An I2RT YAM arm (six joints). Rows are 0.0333 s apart.
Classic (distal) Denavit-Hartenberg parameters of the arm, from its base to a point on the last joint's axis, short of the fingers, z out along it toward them. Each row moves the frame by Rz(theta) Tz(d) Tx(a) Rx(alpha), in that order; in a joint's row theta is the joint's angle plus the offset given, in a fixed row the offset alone. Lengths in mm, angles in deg.
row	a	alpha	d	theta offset
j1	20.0	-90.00	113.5	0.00
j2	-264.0	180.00	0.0	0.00
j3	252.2	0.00	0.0	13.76
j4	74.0	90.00	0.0	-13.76
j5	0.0	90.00	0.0	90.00
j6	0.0	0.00	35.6	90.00
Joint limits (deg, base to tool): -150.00..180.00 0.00..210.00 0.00..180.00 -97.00..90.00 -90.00..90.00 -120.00..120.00
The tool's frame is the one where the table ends.
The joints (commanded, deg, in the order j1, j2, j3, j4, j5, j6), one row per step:
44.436 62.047 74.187 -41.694 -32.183 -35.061
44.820 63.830 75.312 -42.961 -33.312 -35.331
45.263 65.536 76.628 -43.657 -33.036 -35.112
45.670 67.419 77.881 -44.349 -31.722 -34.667
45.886 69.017 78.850 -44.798 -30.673 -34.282
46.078 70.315 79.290 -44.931 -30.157 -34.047
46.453 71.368 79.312 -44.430 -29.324 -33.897
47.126 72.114 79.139 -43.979 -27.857 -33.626
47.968 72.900 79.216 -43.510 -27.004 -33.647
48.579 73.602 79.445 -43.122 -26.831 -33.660
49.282 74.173 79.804 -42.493 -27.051 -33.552
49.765 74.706 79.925 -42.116 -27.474 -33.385
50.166 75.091 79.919 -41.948 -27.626 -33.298
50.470 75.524 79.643 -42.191 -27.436 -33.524
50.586 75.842 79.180 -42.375 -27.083 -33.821
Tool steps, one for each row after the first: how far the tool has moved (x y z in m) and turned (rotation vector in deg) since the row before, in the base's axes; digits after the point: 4 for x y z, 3 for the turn. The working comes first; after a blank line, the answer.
Tool pose at each row, in the base's axes (x y z in m, rotation vector in deg; the steps are taken from these numbers as rounded here):
0.1393 0.1632 0.4055 -89.898 77.358 39.195
0.1424 0.1691 0.4038 -91.582 77.967 40.864
0.1460 0.1749 0.4039 -92.197 78.977 41.204
0.1510 0.1813 0.4026 -92.437 80.981 40.572
0.1556 0.1866 0.4010 -92.536 82.693 39.990
0.1595 0.1914 0.3980 -92.838 83.926 39.847
0.1627 0.1964 0.3945 -93.041 84.691 39.316
0.1640 0.2011 0.3908 -93.191 85.598 38.294
0.1644 0.2065 0.3885 -93.760 85.598 37.835
0.1647 0.2110 0.3873 -94.271 85.299 37.982
0.1642 0.2156 0.3878 -94.657 84.406 38.621
0.1640 0.2192 0.3868 -95.110 84.029 39.450
0.1637 0.2220 0.3853 -95.553 83.938 39.911
0.1638 0.2242 0.3814 -96.371 84.438 39.849
0.1644 0.2255 0.3771 -97.039 85.097 39.461

0.0031 0.0059 -0.0017 -0.981 1.531 1.473
0.0036 0.0058 0.0001 -0.847 0.858 0.112
0.0050 0.0064 -0.0013 -1.397 0.805 -0.898
0.0046 0.0053 -0.0016 -1.140 0.661 -0.836
0.0039 0.0048 -0.0030 -0.891 0.675 -0.346
0.0032 0.0050 -0.0035 -0.705 0.138 -0.374
0.0013 0.0047 -0.0037 -0.906 -0.091 -0.645
0.0004 0.0054 -0.0023 -0.527 -0.235 0.173
0.0003 0.0045 -0.0012 -0.134 -0.032 0.480
-0.0005 0.0046 0.0005 0.415 -0.084 0.821
-0.0002 0.0036 -0.0010 0.157 0.356 0.732
-0.0003 0.0028 -0.0015 -0.104 0.287 0.476
0.0001 0.0022 -0.0039 -0.827 0.330 0.276
0.0006 0.0013 -0.0043 -0.911 0.198 0.004

